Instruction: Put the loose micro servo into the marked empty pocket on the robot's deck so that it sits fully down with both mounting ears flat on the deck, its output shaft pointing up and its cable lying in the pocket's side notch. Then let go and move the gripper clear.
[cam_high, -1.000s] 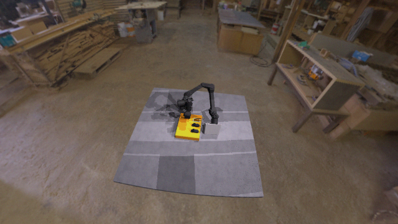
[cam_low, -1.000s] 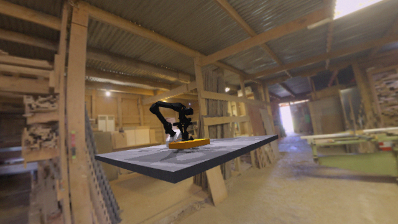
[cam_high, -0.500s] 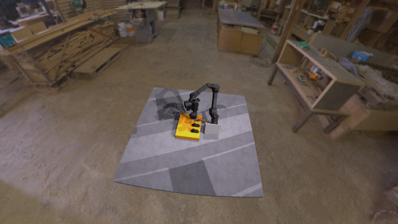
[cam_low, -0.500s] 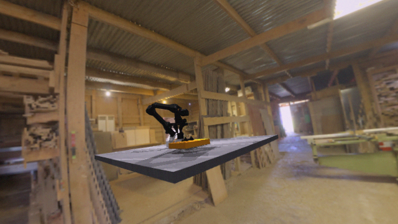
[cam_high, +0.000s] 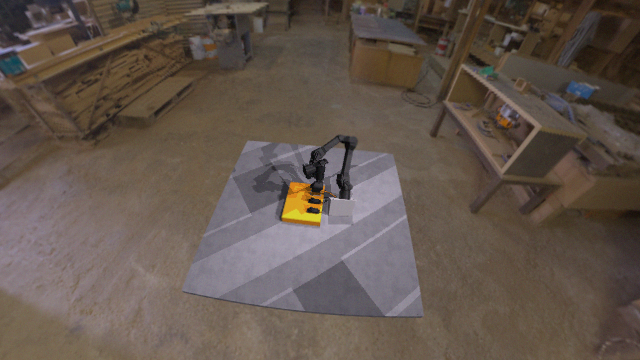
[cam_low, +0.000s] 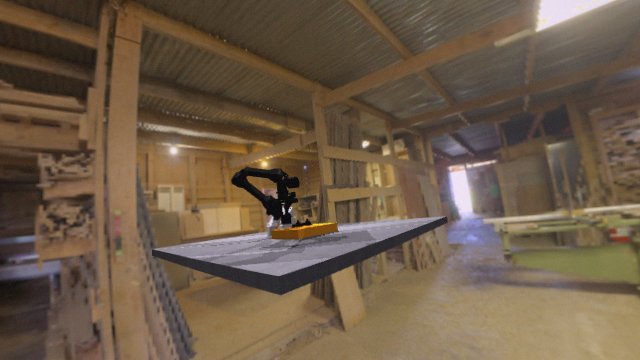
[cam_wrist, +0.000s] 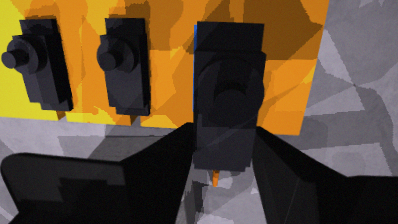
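Right now my gripper tip is 120 mm short of the deck, 80 mm to the right of it and 100 mm above it.
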